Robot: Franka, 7 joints.
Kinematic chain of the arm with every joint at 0, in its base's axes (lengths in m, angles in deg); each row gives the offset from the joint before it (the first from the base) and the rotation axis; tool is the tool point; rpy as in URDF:
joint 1: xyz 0 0 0.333 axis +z
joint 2: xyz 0 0 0 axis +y
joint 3: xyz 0 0 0.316 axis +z
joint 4: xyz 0.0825 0 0 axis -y
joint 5: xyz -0.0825 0 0.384 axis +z
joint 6: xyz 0 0 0 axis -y
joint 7: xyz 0.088 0 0 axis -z
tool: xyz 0 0 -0.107 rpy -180 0 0
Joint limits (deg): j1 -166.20..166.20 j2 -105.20..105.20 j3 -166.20..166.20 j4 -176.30..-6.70 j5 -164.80..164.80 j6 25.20..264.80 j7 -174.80..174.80
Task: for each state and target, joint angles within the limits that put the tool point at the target. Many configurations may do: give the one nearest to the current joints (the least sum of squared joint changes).
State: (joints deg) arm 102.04 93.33 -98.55 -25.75 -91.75 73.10 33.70
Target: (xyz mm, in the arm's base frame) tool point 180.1 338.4 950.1
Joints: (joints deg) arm 95.13 48.54 -115.10 -42.25 -83.17 53.06 33.70
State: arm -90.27 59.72 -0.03 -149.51 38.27 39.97 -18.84
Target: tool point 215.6 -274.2 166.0
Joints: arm -83.73 45.23 13.60 -127.58 48.82 39.40 -18.84
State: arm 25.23 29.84 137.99 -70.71 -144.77 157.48 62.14
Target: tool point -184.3 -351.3 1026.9
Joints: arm 75.14 8.74 166.20 -58.17 -139.10 160.47 62.14
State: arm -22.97 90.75 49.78 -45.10 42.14 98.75 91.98
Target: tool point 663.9 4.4 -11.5
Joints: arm -33.12 94.04 42.02 -55.74 38.38 88.03 91.98
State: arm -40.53 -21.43 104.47 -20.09 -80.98 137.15 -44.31
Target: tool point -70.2 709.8 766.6
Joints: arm -50.31 -42.16 111.44 -49.27 -80.29 136.77 -44.31
